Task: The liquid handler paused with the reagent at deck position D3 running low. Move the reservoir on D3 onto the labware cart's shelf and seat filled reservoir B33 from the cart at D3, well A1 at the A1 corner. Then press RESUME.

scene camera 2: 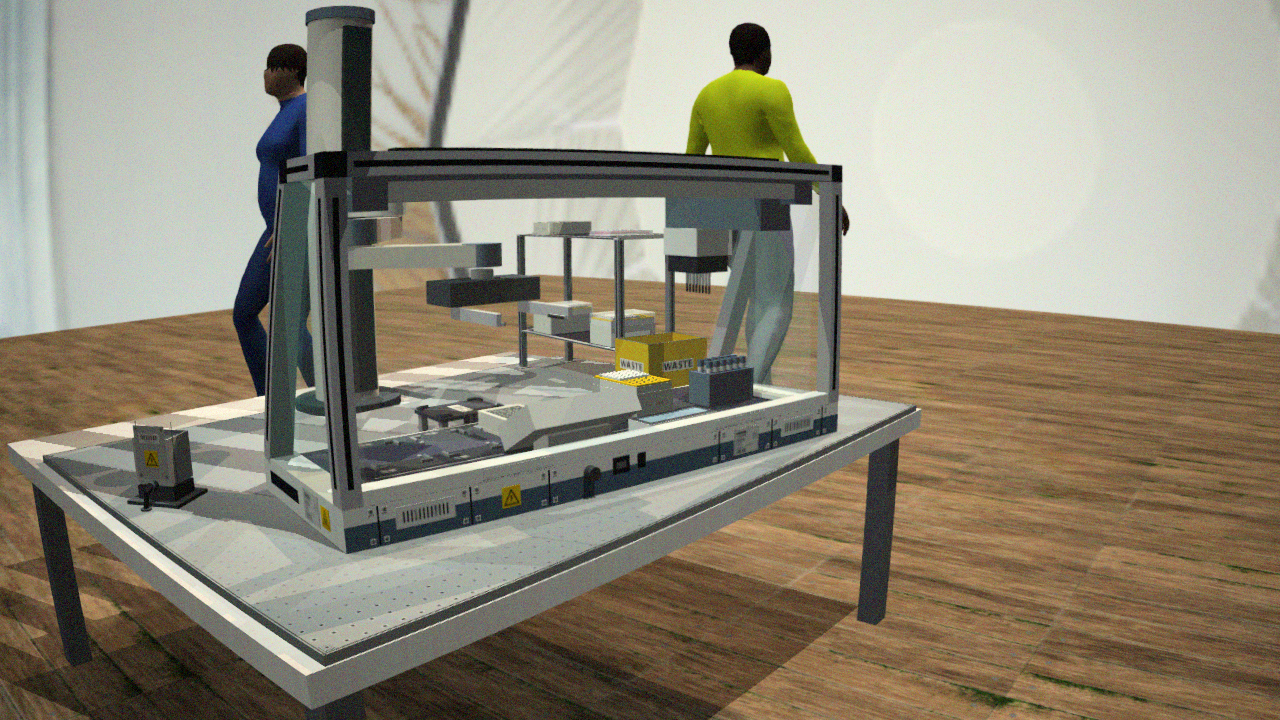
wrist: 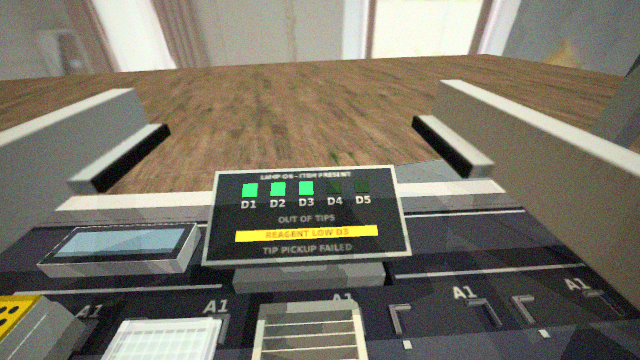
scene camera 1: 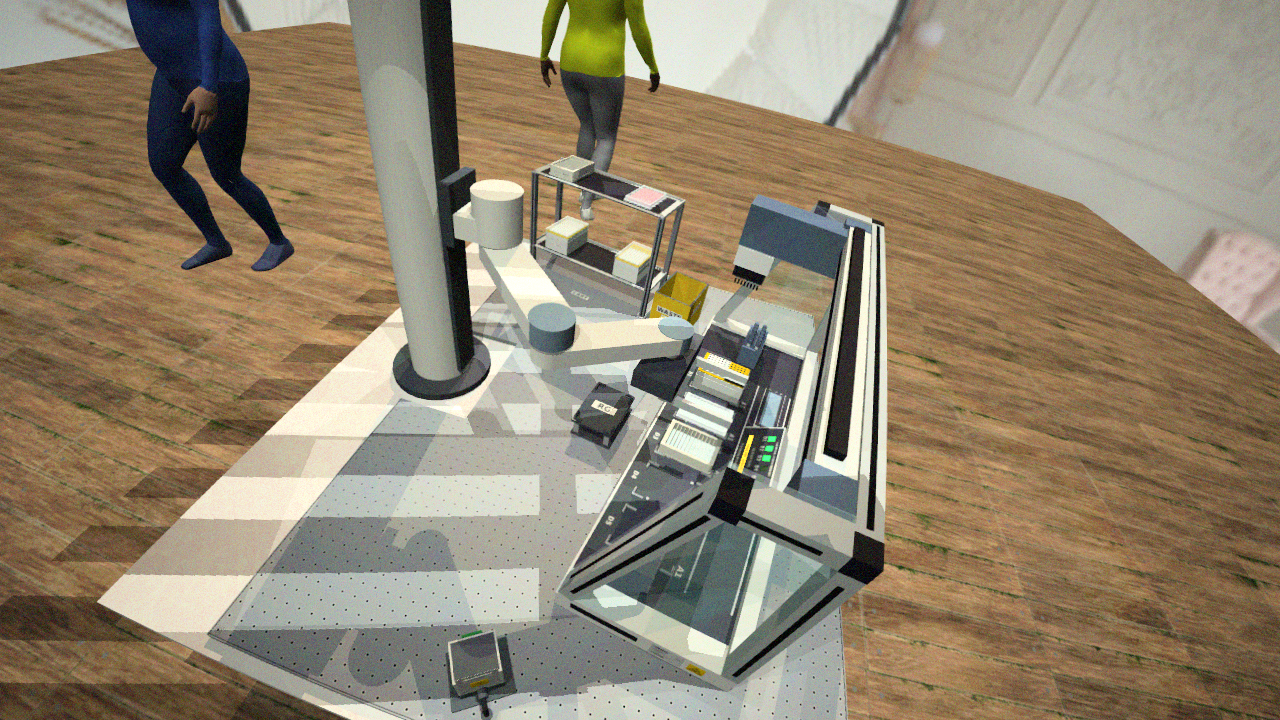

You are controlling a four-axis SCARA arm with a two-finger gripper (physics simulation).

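Pixels of known places: gripper, between the fingertips: (scene camera 2: 535,316) (wrist: 291,106) (scene camera 1: 739,401); arm's base, origin of its link: (scene camera 1: 443,366).
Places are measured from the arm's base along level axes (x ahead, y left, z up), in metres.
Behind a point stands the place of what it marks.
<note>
My gripper (scene camera 1: 713,395) (scene camera 2: 541,315) {y -0.102, x 0.734, z 0.263 m} (wrist: 291,106) {y -0.102, x 0.734, z 0.263 m} is open and empty, above the deck near D1 and D2. The D3 reservoir (scene camera 1: 689,445) {y -0.084, x 0.675, z 0.071 m} (wrist: 310,332) {y -0.101, x 0.720, z 0.079 m}, a pale trough with slats, sits on the deck; its lower part is cut off in the wrist view. The status panel (scene camera 1: 759,449) {y -0.094, x 0.821, z 0.133 m} (wrist: 307,215) {y -0.118, x 0.808, z 0.128 m} lights D1, D2 and D3 green and "REAGENT LOW D3" yellow. The labware cart (scene camera 1: 534,214) {y 0.530, x 0.035, z 0.223 m} (scene camera 2: 618,286) holds two pale boxes (scene camera 1: 566,234) {y 0.526, x 0.149, z 0.183 m} (scene camera 1: 632,260) {y 0.470, x 0.385, z 0.183 m} on its lower shelf. Which is B33 cannot be read. No RESUME label is readable.
A yellow tip box (scene camera 1: 726,361) {y 0.181, x 0.724, z 0.127 m} and a white plate (wrist: 165,340) {y 0.017, x 0.742, z 0.078 m} stand beside D3. A black RG stand (scene camera 1: 601,411) {y -0.051, x 0.453, z 0.063 m}, a yellow waste bin (scene camera 1: 680,300) {y 0.524, x 0.559, z 0.053 m} (scene camera 2: 662,358) and a blue tube rack (scene camera 2: 721,380) stand nearby. The frame (scene camera 2: 572,165) {y -0.186, x 0.897, z 0.495 m} surrounds the deck. Two people stand behind.
</note>
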